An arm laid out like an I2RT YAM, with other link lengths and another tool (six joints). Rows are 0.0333 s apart.
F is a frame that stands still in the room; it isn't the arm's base.
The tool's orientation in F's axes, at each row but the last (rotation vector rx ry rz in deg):
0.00, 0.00, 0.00
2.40, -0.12, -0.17
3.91, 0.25, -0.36
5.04, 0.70, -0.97
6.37, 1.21, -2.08
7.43, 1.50, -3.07
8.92, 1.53, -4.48
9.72, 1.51, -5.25
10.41, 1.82, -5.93
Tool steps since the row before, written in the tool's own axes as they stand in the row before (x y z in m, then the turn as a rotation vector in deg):
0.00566, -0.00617, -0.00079, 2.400, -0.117, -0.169
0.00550, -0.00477, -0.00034, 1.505, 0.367, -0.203
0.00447, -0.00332, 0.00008, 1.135, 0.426, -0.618
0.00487, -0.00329, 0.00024, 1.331, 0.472, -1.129
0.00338, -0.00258, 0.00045, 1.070, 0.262, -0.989
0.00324, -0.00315, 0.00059, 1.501, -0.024, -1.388
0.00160, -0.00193, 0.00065, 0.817, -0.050, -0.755
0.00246, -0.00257, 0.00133, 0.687, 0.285, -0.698
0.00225, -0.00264, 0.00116, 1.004, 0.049, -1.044
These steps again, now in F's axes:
0.00566, -0.00617, -0.00079, 2.400, -0.117, -0.169
0.00549, -0.00477, -0.00053, 1.507, 0.371, -0.184
0.00445, -0.00335, -0.00017, 1.135, 0.460, -0.593
0.00481, -0.00338, -0.00011, 1.326, 0.548, -1.100
0.00329, -0.00273, 0.00008, 1.060, 0.333, -0.978
0.00307, -0.00336, 0.00008, 1.466, 0.079, -1.423
0.00145, -0.00212, 0.00029, 0.795, 0.007, -0.780
0.00223, -0.00297, 0.00080, 0.698, 0.337, -0.663
0.00198, -0.00302, 0.00058, 0.980, 0.138, -1.059

